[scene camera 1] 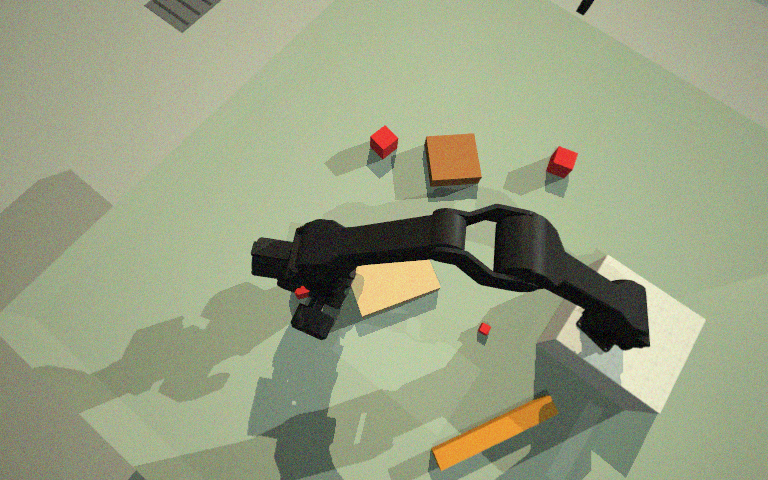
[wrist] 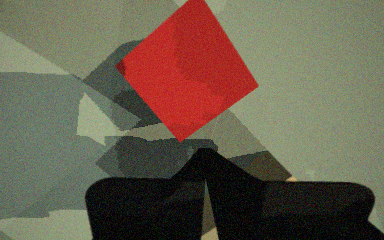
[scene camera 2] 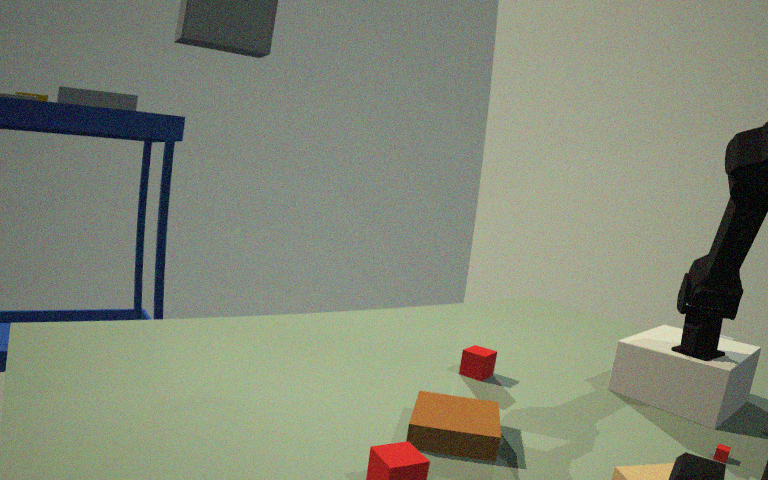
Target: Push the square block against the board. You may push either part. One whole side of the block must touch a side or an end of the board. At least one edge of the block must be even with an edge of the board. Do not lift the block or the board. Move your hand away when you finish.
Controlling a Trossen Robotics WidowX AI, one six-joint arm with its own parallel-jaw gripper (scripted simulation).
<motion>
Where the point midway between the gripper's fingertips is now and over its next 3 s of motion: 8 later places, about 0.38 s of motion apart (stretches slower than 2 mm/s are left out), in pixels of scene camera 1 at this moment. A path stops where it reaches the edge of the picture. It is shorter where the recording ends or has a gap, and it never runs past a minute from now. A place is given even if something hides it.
My gripper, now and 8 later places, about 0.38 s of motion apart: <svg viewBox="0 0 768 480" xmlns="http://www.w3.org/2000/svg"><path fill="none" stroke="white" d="M335 291L343 294L347 294L343 290L337 279L333 274L339 282L340 280L344 278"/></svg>
</motion>
